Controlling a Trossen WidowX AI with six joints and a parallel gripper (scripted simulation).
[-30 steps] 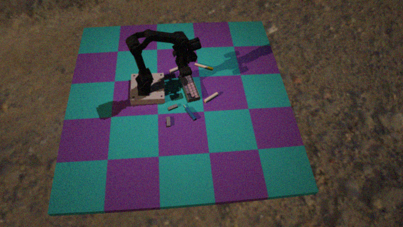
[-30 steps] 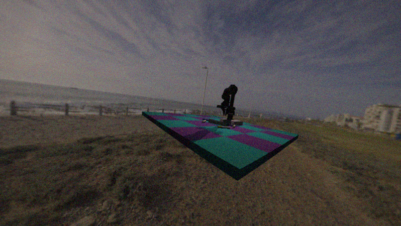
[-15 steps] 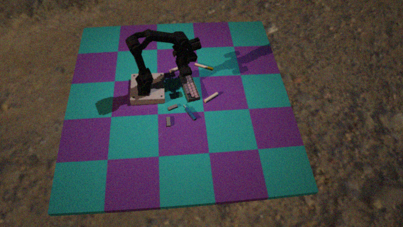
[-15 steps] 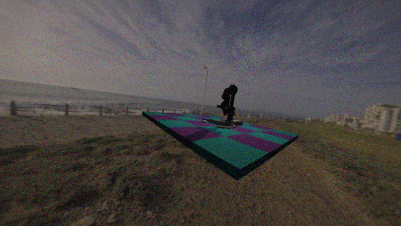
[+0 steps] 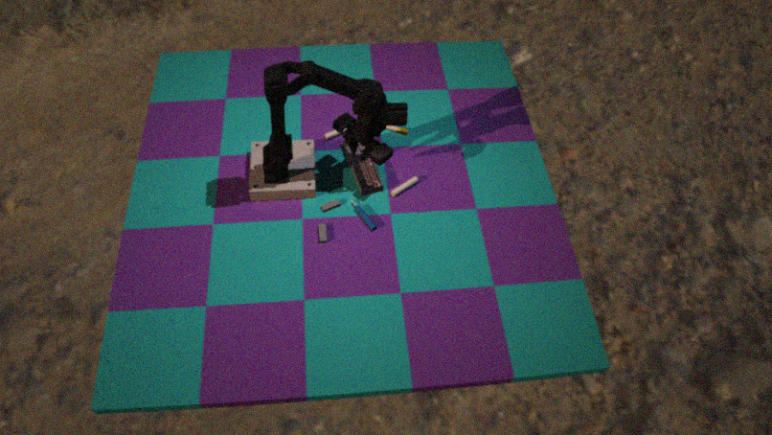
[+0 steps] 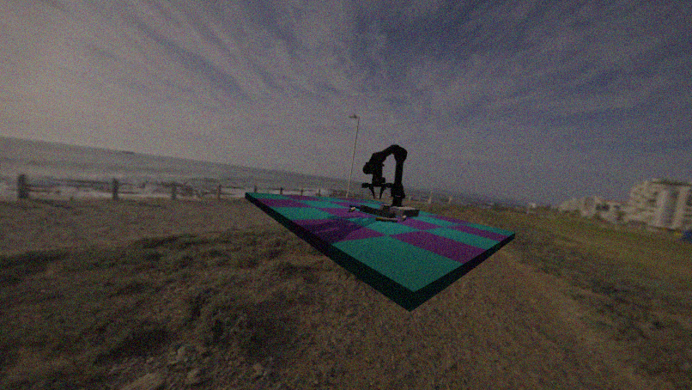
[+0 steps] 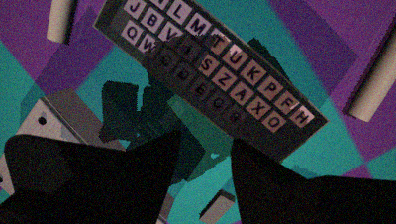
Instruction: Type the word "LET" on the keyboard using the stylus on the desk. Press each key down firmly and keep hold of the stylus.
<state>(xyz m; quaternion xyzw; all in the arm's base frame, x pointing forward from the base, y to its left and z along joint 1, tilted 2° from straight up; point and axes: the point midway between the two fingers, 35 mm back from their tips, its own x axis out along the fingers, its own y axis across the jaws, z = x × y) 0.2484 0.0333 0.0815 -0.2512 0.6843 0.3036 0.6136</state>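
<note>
Right now the blue stylus is 140 mm to the right of my gripper tip and 80 mm below it.
</note>
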